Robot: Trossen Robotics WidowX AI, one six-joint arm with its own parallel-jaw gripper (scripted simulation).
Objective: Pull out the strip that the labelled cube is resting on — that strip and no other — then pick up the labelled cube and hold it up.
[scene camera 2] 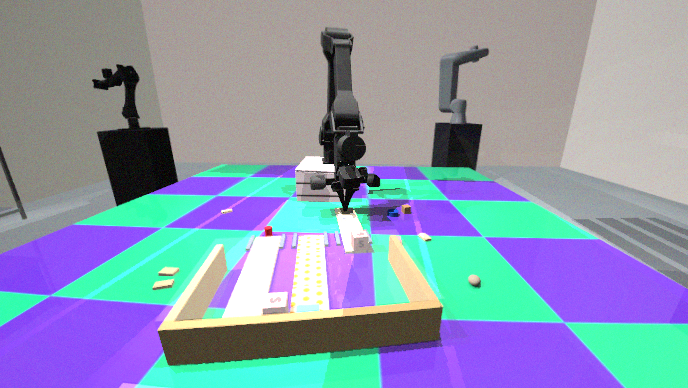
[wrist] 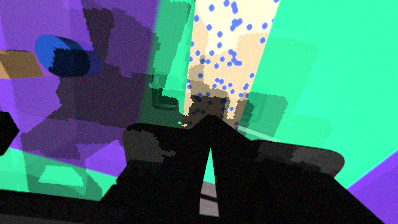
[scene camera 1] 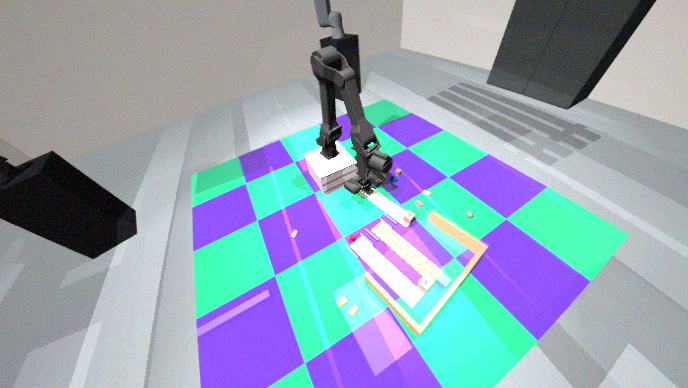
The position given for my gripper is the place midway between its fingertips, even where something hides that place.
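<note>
Visible here is my gripper (scene camera 2: 345, 210), which also appears at (scene camera 1: 367, 190). The wrist view shows my gripper (wrist: 210, 119) as well.
</note>
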